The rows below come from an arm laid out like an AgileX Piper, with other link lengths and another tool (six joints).
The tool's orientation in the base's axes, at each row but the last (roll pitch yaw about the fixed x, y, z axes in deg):
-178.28, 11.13, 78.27
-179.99, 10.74, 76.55
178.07, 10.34, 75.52
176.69, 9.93, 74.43
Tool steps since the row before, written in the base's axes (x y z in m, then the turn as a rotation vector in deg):
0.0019, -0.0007, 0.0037, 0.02, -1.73, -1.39
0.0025, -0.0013, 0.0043, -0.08, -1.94, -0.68
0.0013, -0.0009, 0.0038, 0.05, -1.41, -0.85
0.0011, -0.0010, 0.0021, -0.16, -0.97, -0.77
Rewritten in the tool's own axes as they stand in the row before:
-0.0010, 0.0019, -0.0036, -1.39, 0.42, 1.68
-0.0015, 0.0027, -0.0041, -1.75, 0.37, 1.02
-0.0012, 0.0016, -0.0036, -1.18, 0.36, 1.09
-0.0010, 0.0014, -0.0019, -0.83, 0.05, 0.93

